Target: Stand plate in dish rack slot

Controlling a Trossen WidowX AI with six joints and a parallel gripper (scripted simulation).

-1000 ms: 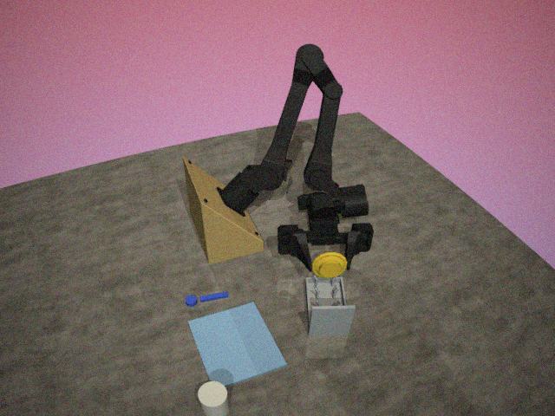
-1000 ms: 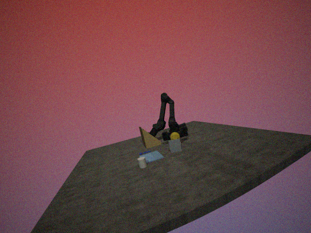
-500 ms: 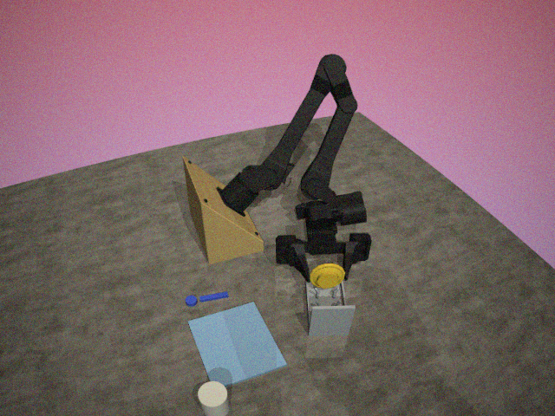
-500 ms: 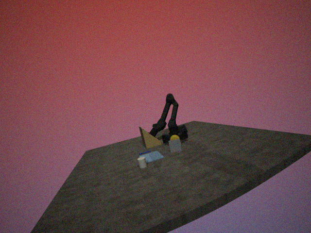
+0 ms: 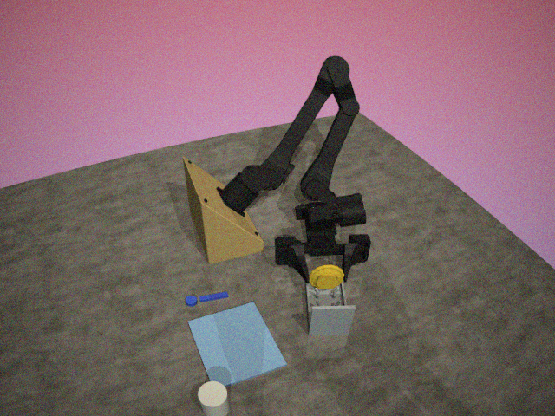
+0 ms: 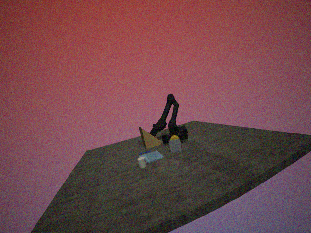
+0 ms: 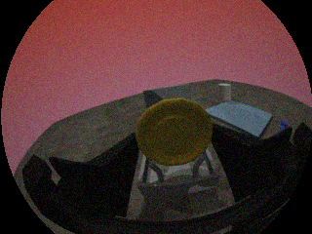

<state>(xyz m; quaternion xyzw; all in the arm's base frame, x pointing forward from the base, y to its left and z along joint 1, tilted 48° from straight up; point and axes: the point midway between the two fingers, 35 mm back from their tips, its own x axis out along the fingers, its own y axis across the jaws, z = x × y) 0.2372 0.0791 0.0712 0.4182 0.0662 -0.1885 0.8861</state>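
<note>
Now: the yellow plate 10 mm behind my gripper tip. From my gripper tip the other things lie so: blue spoon: 220 mm to the right, 90 mm behind, 50 mm below; light blue mat: 190 mm to the right, 50 mm below, 30 mm ahead; grey dish rack: 30 mm below, 20 mm ahead, 10 mm to the right.
</note>
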